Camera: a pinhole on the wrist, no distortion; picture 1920 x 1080 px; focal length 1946.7 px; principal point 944.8 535.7 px. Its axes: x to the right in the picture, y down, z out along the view. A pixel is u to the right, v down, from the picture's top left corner.
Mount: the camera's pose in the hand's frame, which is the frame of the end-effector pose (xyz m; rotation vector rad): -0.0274 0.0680 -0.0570 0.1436 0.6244 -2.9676
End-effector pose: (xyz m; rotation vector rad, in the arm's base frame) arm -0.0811 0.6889 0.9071 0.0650 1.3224 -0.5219
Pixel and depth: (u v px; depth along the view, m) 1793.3 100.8 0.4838
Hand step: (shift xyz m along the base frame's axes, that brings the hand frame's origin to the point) 0.3031 -0.0847 0.3817
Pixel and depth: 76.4 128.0 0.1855
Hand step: 0.1432 -0.0270 -0.0070
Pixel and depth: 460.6 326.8 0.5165
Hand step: 0.3837 -0.2408 0.0848
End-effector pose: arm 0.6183 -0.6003 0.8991 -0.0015 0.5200 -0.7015
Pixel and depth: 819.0 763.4 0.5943
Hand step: 0.0526 -0.2437 0.4535
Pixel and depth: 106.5 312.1 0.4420
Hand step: 0.2261 -0.1799 0.2905
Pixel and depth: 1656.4 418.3 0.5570
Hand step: -0.0626 -0.0182 0.5338
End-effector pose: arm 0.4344 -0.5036 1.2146 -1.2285 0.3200 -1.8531
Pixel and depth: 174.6 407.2 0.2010
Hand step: 0.1163 0.0027 0.0865
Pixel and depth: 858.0 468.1 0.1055
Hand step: 0.0539 0.0162 -0.0171
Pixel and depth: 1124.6 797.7 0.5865
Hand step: 0.2598 0.3366 0.2937
